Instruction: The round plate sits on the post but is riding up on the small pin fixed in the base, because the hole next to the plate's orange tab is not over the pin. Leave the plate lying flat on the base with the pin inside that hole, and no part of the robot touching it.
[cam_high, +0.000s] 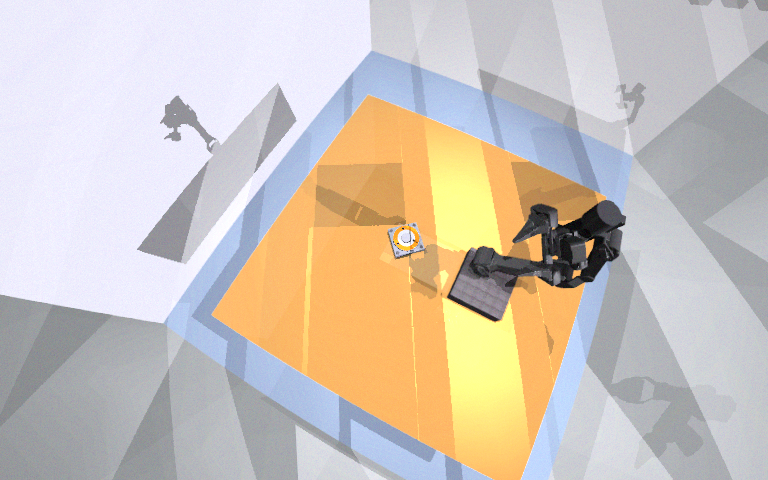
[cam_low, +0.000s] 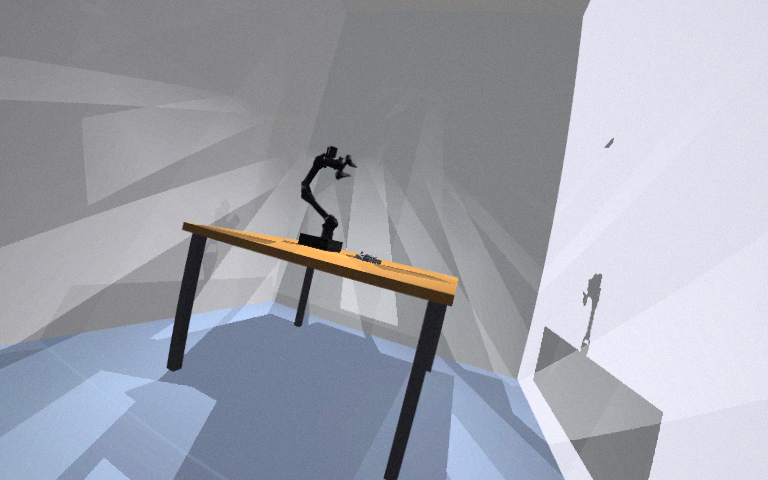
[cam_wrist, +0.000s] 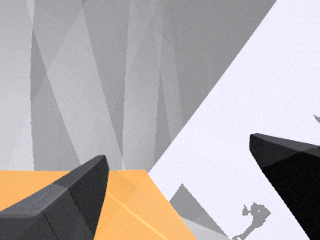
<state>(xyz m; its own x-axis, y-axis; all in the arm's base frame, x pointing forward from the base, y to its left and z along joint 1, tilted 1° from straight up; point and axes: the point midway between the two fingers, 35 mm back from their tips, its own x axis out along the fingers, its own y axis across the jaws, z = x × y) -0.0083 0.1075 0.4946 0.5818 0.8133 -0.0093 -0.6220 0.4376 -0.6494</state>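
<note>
My gripper tip is 300 mm short of the grey square base, 110 mm to the left of it and 540 mm above it.
</note>
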